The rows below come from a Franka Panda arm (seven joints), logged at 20 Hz.
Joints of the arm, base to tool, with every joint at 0 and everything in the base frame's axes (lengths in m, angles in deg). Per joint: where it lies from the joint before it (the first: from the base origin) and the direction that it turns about. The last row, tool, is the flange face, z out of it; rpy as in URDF.
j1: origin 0.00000 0.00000 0.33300 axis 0 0 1
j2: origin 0.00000 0.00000 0.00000 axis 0 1 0
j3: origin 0.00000 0.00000 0.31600 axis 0 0 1
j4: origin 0.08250 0.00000 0.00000 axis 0 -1 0
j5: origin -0.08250 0.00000 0.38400 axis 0 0 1
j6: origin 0.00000 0.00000 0.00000 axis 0 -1 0
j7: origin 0.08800 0.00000 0.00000 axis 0 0 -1
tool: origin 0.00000 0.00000 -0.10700 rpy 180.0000 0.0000 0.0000
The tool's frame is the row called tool.
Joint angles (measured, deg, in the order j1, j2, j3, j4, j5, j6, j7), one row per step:
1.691, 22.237, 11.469, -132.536, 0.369, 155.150, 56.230
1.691, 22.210, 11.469, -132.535, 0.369, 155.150, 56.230
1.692, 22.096, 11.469, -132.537, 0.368, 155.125, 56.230
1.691, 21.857, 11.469, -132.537, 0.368, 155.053, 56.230
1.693, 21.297, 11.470, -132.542, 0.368, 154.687, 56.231
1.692, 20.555, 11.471, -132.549, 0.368, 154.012, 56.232
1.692, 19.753, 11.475, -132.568, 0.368, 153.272, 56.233
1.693, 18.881, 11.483, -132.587, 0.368, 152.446, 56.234
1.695, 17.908, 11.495, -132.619, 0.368, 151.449, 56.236
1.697, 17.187, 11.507, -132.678, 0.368, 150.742, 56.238
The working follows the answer.
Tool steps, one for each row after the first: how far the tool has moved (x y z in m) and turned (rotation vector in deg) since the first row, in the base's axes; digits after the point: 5 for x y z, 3 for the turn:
0.00008, 0.00000, 0.00025, 0.001, -0.028, 0.000
0.00032, 0.00001, 0.00122, -0.002, -0.116, 0.004
0.00082, 0.00000, 0.00325, -0.010, -0.284, 0.008
0.00156, -0.00003, 0.00767, -0.070, -0.482, 0.039
0.00213, -0.00017, 0.01324, -0.190, -0.559, 0.089
0.00256, -0.00030, 0.01917, -0.324, -0.620, 0.146
0.00290, -0.00041, 0.02561, -0.474, -0.668, 0.212
0.00295, -0.00054, 0.03262, -0.659, -0.637, 0.293
0.00273, -0.00065, 0.03764, -0.798, -0.611, 0.354

Tool pose at each row, in the base's axes (x y z in m, rotation vector in deg; rounded; the steps above come from the unrounded poses):
0.50953, 0.12296, 0.17973, -162.891, 66.252, 2.896
0.50961, 0.12296, 0.17998, -162.882, 66.247, 2.857
0.50985, 0.12297, 0.18095, -162.860, 66.226, 2.730
0.51036, 0.12296, 0.18298, -162.817, 66.190, 2.485
0.51109, 0.12293, 0.18740, -162.826, 66.131, 2.171
0.51166, 0.12279, 0.19297, -162.936, 66.088, 1.996
0.51210, 0.12266, 0.19891, -163.066, 66.042, 1.836
0.51244, 0.12255, 0.20535, -163.220, 65.991, 1.686
0.51249, 0.12241, 0.21235, -163.437, 65.948, 1.629
0.51226, 0.12231, 0.21737, -163.601, 65.916, 1.590

